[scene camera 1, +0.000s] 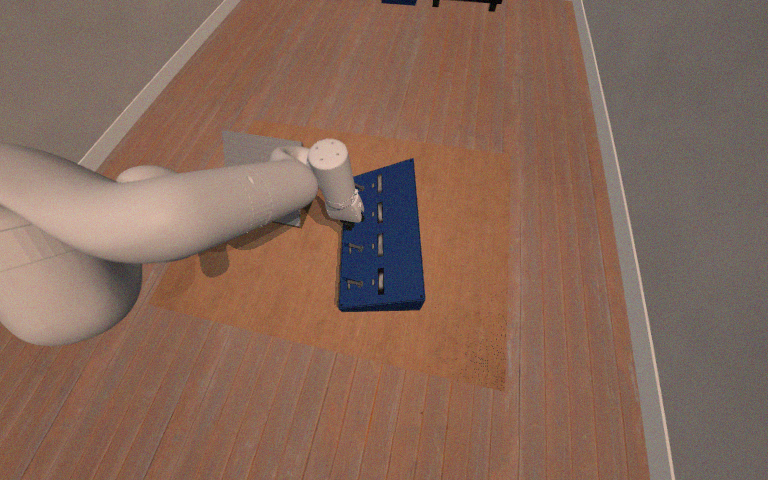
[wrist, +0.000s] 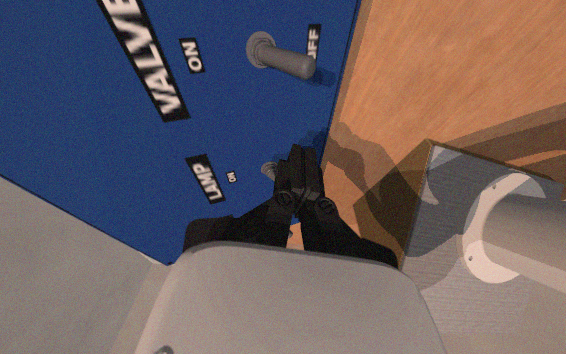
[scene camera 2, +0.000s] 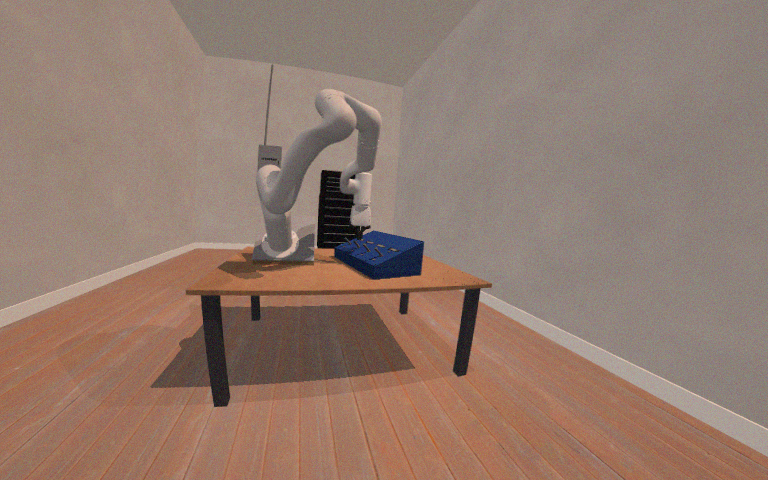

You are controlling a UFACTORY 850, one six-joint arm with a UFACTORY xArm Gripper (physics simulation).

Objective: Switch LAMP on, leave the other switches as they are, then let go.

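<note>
The blue switch panel [scene camera 1: 399, 243] [scene camera 2: 408, 257] [wrist: 75, 125] stands on the table with its sloped face up. In the wrist view the LAMP label [wrist: 205, 179] and its small ON label [wrist: 231, 176] show. The LAMP switch [wrist: 270, 170] shows its collar and a short piece of lever; the rest is hidden behind the fingers, so its full tilt cannot be told. My gripper [scene camera 1: 348, 224] [scene camera 2: 360, 232] [wrist: 297, 160] is shut and empty, with its fingertips beside this switch on the side toward the panel's edge. Contact cannot be told. The VALVE switch [wrist: 287, 61] leans toward its OFF label [wrist: 313, 42].
Other levers stand in the same row, one [scene camera 1: 355, 283] at the panel's near end in scene camera 1 and one [scene camera 1: 359, 186] partly behind the wrist. The grey base plate [scene camera 1: 249, 148] [scene camera 2: 305, 254] [wrist: 440, 270] lies left of the panel on the wooden table [scene camera 1: 464, 254] [scene camera 2: 271, 281].
</note>
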